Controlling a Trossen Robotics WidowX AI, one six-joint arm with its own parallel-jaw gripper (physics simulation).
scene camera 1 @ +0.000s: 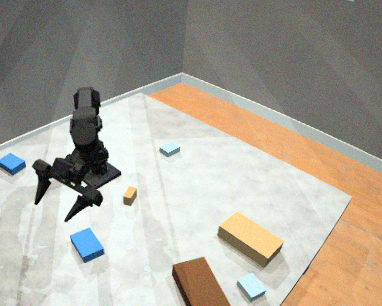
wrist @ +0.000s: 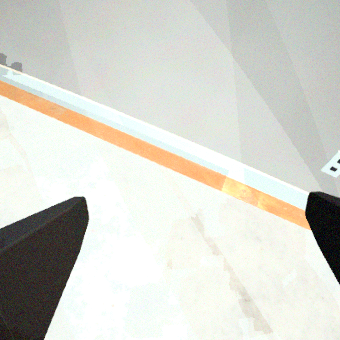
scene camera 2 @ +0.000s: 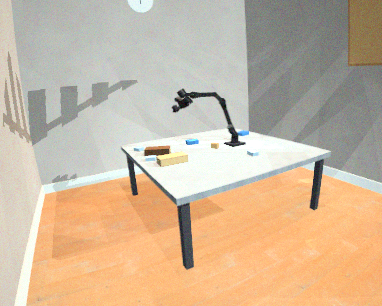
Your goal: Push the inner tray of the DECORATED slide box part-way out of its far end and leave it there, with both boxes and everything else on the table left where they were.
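Seen in the pictures: gripper, fingertip midpoint: (scene camera 1: 49,213) (wrist: 197,205); arm's base, link origin: (scene camera 1: 98,170) (scene camera 2: 235,142).
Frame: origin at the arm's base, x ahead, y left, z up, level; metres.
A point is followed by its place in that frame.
A long tan box (scene camera 1: 251,235) @(x 0.654, y 0.016, z 0.035 m) (scene camera 2: 172,159) @(x 0.677, y 0.070, z 0.021 m) lies near the table edge, at the right in scene view 1. A dark brown box (scene camera 1: 199,281) @(x 0.605, y -0.236, z 0.035 m) (scene camera 2: 157,150) @(x 0.643, y -0.204, z 0.025 m) lies near it, cut off by the bottom of scene view 1. No decoration can be made out on either box, so I cannot tell which is the decorated one. Neither inner tray can be made out. My gripper (scene camera 1: 51,212) @(x 0.290, y -0.449, z 0.284 m) (wrist: 197,205) @(x 0.290, y -0.449, z 0.284 m) is open and empty, raised high above the table and well apart from both boxes. Neither box shows in the wrist view.
Blue blocks (scene camera 1: 87,244) @(x 0.244, y -0.314, z 0.015 m) (scene camera 1: 12,163) @(x -0.310, y -0.212, z 0.015 m) (scene camera 2: 192,142) @(x 0.252, y -0.277, z 0.003 m) (scene camera 2: 243,133) @(x -0.305, y -0.175, z 0.007 m), pale blue blocks (scene camera 1: 170,149) @(x 0.148, y 0.295, z 0.009 m) (scene camera 1: 251,286) @(x 0.737, y -0.151, z 0.009 m) (scene camera 2: 253,153) @(x 0.161, y 0.338, z 0.004 m) (scene camera 2: 151,158) @(x 0.742, y -0.118, z 0.002 m) (scene camera 2: 138,149) @(x 0.699, y -0.446, z 0.001 m) and a small tan block (scene camera 1: 130,195) @(x 0.212, y -0.056, z 0.024 m) (scene camera 2: 215,145) @(x 0.208, y -0.022, z 0.010 m) lie on the table (scene camera 1: 200,175) @(x 0.331, y 0.247, z -0.016 m) (scene camera 2: 240,170) @(x 0.442, y 0.469, z -0.016 m). One pale blue block lies close to both boxes.
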